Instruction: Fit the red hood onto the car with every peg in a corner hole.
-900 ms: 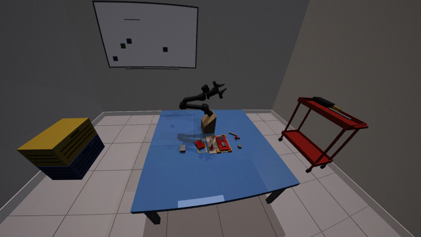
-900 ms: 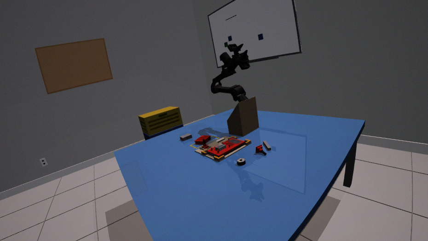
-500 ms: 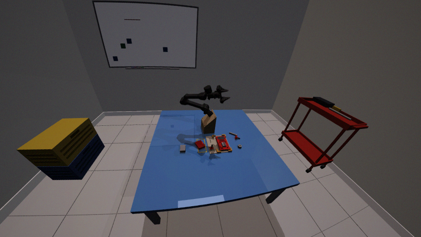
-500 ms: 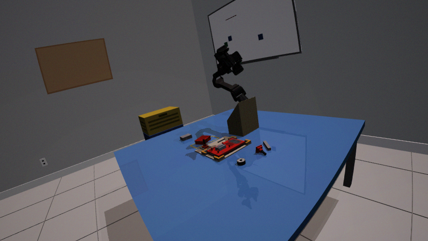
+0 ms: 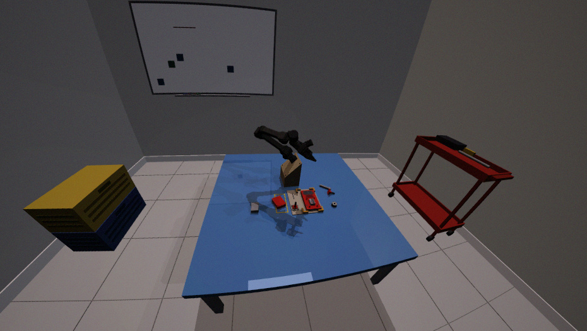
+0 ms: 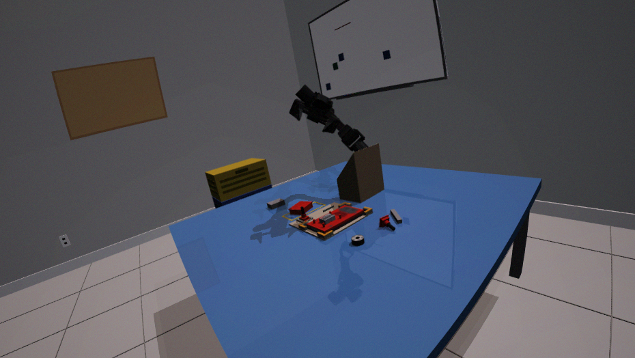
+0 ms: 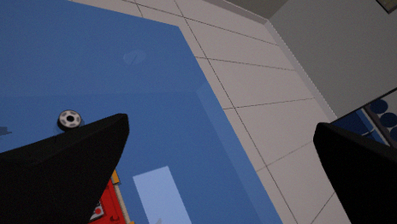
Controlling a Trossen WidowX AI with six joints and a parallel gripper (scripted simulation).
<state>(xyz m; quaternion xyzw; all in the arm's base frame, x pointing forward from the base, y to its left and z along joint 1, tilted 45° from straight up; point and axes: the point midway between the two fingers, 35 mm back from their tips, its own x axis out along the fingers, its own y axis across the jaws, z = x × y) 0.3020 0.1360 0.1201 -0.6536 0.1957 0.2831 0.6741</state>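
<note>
Right now my gripper tip is 360 mm above the red hood, 210 mm to the left of it and 40 mm past it. From my gripper tip the other things lie so: black ring (360 mm below, 200 mm to the left, 70 mm ahead); grey bar (360 mm below, 220 mm to the left, 130 mm behind); grey engine block (350 mm below, 30 mm to the left, 30 mm ahead).
</note>
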